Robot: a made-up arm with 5 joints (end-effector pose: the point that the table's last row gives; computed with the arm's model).
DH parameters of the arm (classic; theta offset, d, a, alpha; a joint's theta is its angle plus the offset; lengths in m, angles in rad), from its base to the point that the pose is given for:
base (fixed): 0.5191 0 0.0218 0
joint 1: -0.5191 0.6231 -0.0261 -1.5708
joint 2: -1.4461 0 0.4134 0
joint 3: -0.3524 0 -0.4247 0
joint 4: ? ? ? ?
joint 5: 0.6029 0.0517 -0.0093 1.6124
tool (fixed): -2.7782 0.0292 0 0
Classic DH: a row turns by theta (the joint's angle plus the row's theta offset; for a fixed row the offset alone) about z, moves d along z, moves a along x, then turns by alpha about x.
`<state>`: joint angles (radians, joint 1 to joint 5).
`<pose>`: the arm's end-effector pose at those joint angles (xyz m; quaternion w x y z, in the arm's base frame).
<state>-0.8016 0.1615 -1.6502 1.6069 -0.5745</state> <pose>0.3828 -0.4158 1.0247 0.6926 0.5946 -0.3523 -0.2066</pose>
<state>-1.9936 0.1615 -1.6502 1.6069 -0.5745</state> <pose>-0.2429 -0.4850 1.0247 0.4572 0.2943 -0.6254 -0.5598</pose>
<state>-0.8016 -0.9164 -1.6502 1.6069 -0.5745</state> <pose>-0.0779 0.0600 1.3291 0.6879 0.3287 -0.6258 0.1649</pose>
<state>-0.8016 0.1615 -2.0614 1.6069 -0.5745</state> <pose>0.3542 -0.3863 1.2117 0.7152 0.5098 -0.4736 -0.0662</pose>
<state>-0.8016 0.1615 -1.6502 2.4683 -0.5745</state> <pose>0.3411 -0.3727 1.0074 0.5533 0.6880 -0.0571 -0.4661</pose>
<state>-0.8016 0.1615 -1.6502 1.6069 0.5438</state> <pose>0.3677 -0.3873 1.0283 0.5200 0.2790 -0.5897 -0.5514</pose>
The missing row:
joint 4: -1.343 -0.0059 -0.0467 1.5708
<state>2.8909 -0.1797 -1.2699 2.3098 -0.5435</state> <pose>-0.3312 0.1372 1.0070 0.2701 -0.0815 0.6762 0.6805</pose>
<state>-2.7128 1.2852 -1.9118 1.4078 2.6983</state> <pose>-0.6045 -0.3010 0.3449 0.5134 0.6702 -0.3032 0.4419</pose>
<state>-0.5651 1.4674 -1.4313 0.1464 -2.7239</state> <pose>0.4712 -0.2555 0.1356 0.3545 0.6361 0.3901 0.5634</pose>
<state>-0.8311 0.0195 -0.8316 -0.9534 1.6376</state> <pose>0.3229 -0.3150 0.8446 0.3158 -0.2142 0.9178 0.1095</pose>
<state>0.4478 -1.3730 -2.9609 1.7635 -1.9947</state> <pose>-0.7695 -0.3701 0.9021 0.2821 -0.2768 -0.4184 0.8178</pose>
